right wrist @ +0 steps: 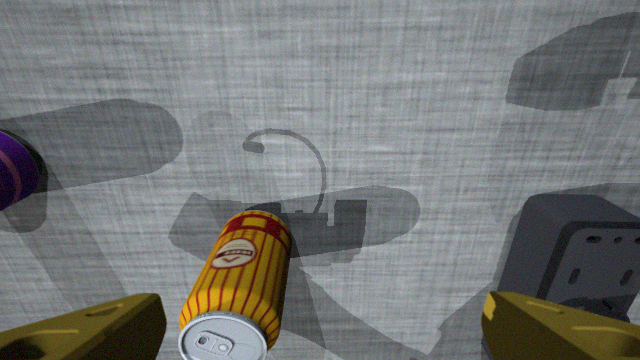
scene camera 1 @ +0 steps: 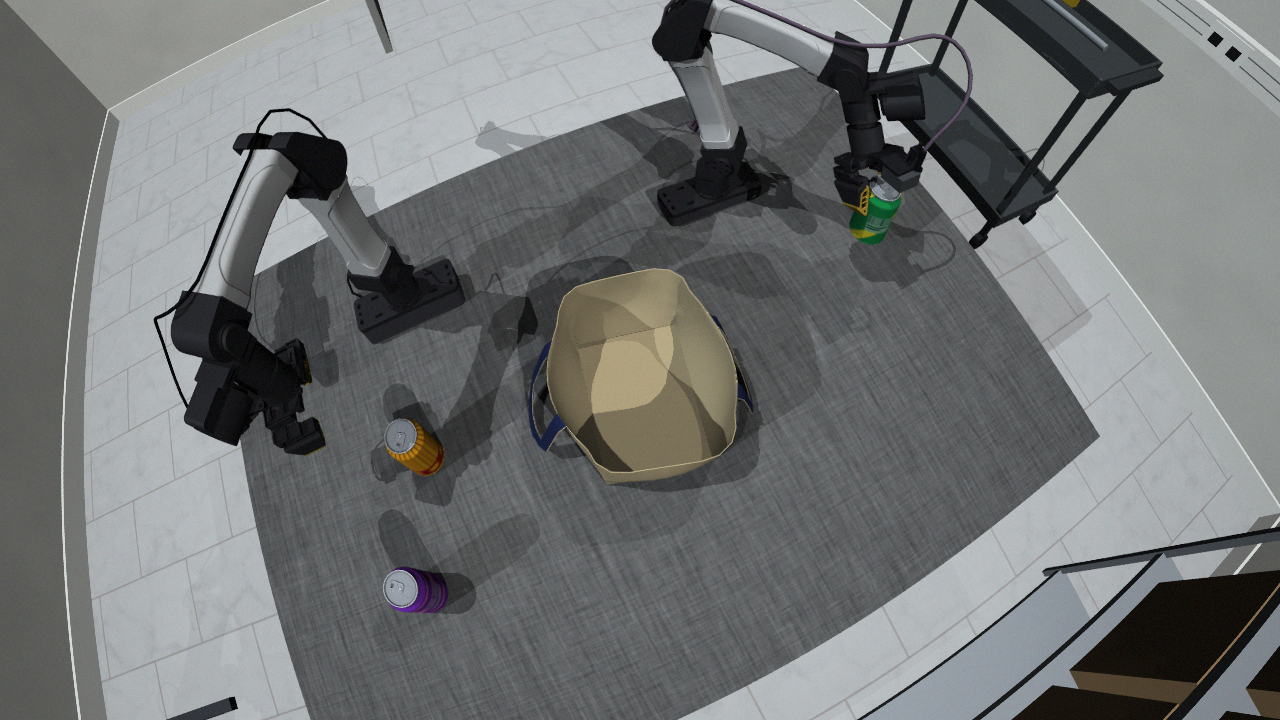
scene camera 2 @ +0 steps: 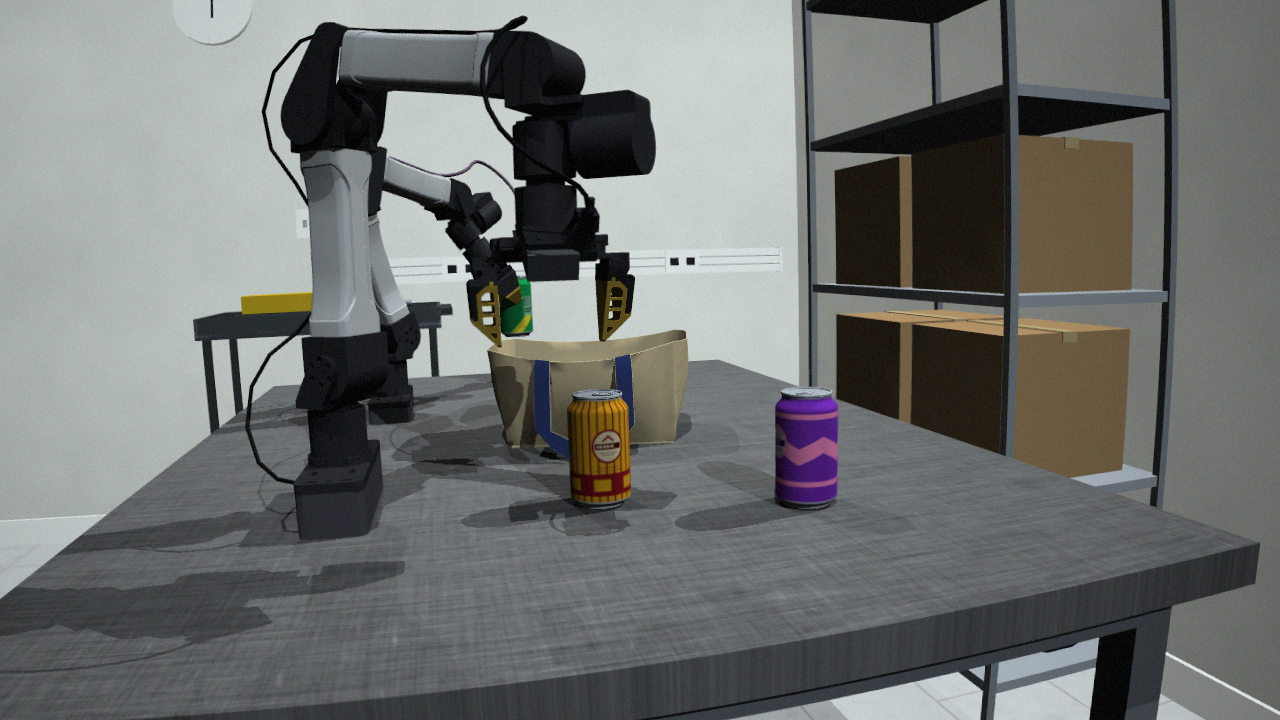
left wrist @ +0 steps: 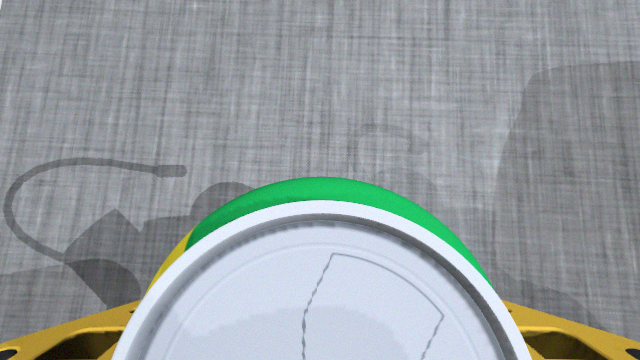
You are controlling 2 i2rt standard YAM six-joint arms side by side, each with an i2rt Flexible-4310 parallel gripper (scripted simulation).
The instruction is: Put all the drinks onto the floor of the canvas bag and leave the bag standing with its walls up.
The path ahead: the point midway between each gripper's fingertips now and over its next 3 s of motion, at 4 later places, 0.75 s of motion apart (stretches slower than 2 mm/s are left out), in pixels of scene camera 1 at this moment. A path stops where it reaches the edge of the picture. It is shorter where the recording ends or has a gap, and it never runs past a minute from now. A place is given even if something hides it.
My left gripper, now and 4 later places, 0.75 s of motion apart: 877,208; 887,192; 889,186; 882,190; 861,208
My right gripper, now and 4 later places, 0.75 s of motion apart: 314,411; 346,515; 393,592; 401,594; 410,593
